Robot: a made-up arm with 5 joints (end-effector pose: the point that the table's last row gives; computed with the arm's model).
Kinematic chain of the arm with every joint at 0, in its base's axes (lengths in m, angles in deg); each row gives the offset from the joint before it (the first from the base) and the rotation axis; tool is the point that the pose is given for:
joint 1: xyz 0 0 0.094 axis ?
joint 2: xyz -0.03 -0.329 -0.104 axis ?
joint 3: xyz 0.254 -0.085 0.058 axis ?
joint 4: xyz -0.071 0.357 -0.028 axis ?
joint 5: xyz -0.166 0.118 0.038 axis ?
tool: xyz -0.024 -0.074 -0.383
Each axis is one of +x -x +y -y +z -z.
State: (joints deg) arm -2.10 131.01 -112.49 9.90 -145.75
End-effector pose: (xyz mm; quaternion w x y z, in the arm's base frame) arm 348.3 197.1 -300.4 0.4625 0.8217 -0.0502 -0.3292
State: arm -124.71 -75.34 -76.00 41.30 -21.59
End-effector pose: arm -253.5 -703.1 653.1 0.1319 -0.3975 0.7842 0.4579
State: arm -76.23 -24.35 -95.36 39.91 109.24
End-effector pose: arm -523.1 -943.6 23.7 0.7728 -0.5791 -0.2054 -0.1586
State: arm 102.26 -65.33 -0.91 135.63 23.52
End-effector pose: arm -122.8 -717.0 593.7 0.5002 0.0074 0.7561 0.4220
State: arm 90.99 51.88 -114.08 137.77 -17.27
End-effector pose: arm 448.4 7.1 515.8 0.6079 0.6354 0.2010 -0.4316
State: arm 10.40 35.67 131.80 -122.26 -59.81
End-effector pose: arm 231.0 -804.8 234.5 0.4338 -0.4417 -0.2981 -0.7265
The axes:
joint 1: -y
joint 2: +z
joint 3: +x
joint 4: -y
joint 5: -z

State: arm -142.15 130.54 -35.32 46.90 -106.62
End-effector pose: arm -77.6 -116.7 777.5 0.2355 0.6087 -0.6349 0.4135
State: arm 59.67 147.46 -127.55 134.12 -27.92
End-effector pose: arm 189.5 167.5 -422.5 0.9623 -0.0501 0.0326 -0.2655
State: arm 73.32 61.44 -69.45 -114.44 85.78
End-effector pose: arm 260.1 -164.4 -399.0 0.2077 -0.2661 -0.2804 -0.8986
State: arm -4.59 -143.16 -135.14 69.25 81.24
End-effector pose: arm -790.8 -23.1 34.7 0.3591 -0.7828 0.2199 -0.4582
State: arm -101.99 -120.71 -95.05 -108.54 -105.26
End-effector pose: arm -531.4 -248.8 143.3 0.0535 -0.0788 0.3560 -0.9296
